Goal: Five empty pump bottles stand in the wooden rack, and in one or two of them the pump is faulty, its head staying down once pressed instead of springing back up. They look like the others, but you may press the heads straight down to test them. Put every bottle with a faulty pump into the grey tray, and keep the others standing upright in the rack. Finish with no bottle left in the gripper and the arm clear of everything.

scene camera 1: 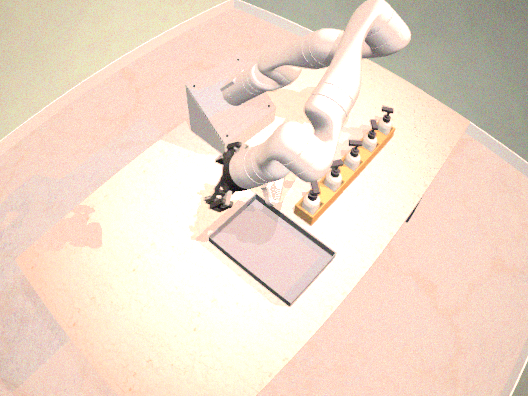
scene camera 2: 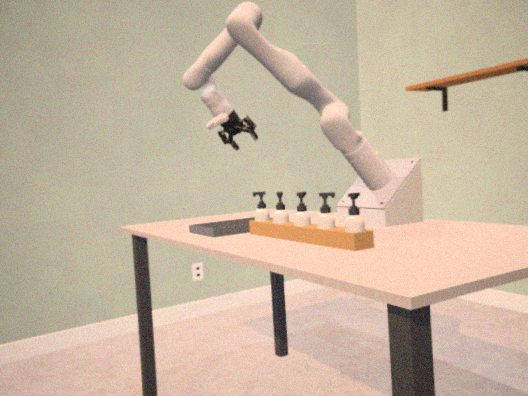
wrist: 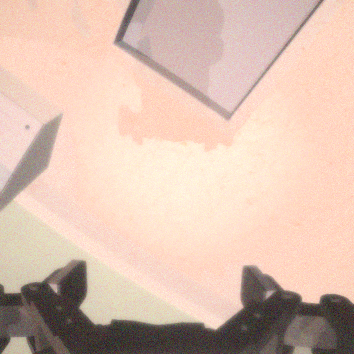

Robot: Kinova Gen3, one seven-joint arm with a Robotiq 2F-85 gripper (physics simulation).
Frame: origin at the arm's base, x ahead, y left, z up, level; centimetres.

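Seen in the pictures: gripper, fingertip midpoint: [scene camera 1: 213, 181] [scene camera 2: 247, 144] [wrist: 163, 280]; arm's base, link origin: [scene camera 1: 234, 92] [scene camera 2: 379, 181].
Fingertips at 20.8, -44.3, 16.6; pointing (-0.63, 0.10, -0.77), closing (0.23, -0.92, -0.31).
Offsets run from my fingertips to a thing's top centre, as dx, dy, dz.
Five white pump bottles with dark heads stand upright in the wooden rack @(+22.4, +43.9, -26.6) [scene camera 1: 303, 215] [scene camera 2: 310, 236]: the one nearest the tray @(+17.2, +22.5, -17.1) [scene camera 1: 311, 202] [scene camera 2: 261, 214], a second @(+19.8, +33.3, -17.1) [scene camera 1: 334, 180] [scene camera 2: 280, 217], the middle one @(+22.4, +44.0, -17.1) [scene camera 1: 353, 159] [scene camera 2: 301, 218], a fourth @(+25.1, +54.6, -17.1) [scene camera 1: 370, 141] [scene camera 2: 326, 220] and the far end one @(+27.6, +65.3, -17.1) [scene camera 1: 385, 125] [scene camera 2: 354, 223]. Their heads look raised to similar heights. The grey tray @(+13.0, +6.1, -28.1) [scene camera 1: 295, 265] [scene camera 2: 215, 230] [wrist: 260, 55] lies beside the rack's end and holds no bottle. My gripper [scene camera 1: 216, 181] [scene camera 2: 246, 142] [wrist: 163, 280] is open and empty, high above the table, away from the bottles.
The arm's slanted base block [scene camera 1: 235, 115] [scene camera 2: 405, 195] [wrist: 25, 145] stands on the table behind the rack. The arm [scene camera 1: 340, 80] [scene camera 2: 290, 70] arches high over the table. A wall shelf [scene camera 2: 470, 76] is at the right in scene camera 2.
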